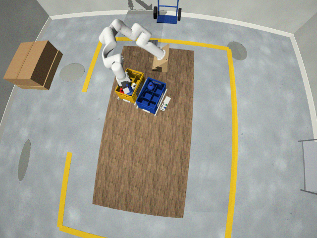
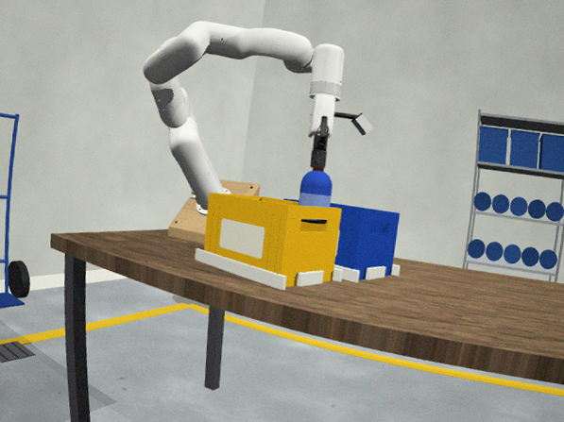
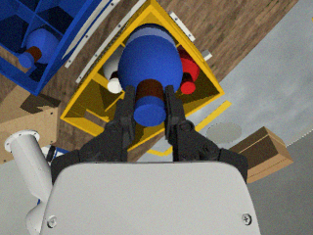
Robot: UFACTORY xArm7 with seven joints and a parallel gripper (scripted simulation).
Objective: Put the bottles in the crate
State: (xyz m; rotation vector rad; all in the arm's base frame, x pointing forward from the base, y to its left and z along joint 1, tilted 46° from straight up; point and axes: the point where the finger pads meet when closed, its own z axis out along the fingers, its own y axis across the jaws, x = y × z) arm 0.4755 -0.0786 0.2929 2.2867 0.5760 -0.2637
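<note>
The blue-label bottle is 7 cm below my hand. From my hand the other things lie so: white-label bottle: 8 cm behind, 3 cm to the left, 20 cm below; then red-label bottle: 2 cm behind, 9 cm to the right, 20 cm below; then yellow crate: 10 cm behind, 2 cm to the right, 20 cm below.
</note>
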